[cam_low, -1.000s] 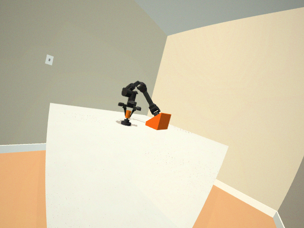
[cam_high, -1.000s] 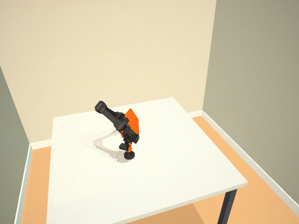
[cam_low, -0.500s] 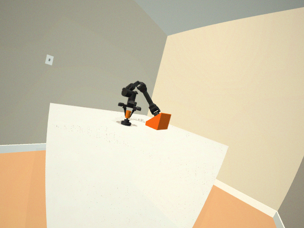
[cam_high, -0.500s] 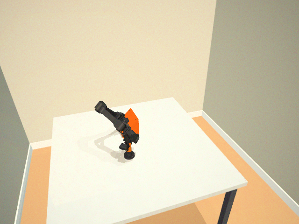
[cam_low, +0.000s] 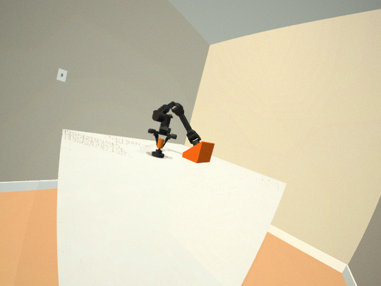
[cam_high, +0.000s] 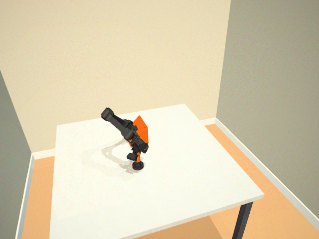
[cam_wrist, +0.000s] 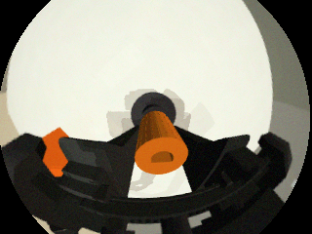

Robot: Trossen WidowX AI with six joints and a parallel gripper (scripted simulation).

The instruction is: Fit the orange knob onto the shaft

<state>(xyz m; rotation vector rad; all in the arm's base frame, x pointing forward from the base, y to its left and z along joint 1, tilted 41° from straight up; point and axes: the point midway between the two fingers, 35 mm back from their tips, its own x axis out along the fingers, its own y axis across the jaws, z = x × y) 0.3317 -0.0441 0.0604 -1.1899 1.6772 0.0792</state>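
The orange knob is 2 cm above my gripper tip. From my gripper tip the other things lie so: round pedestal 4 cm below.
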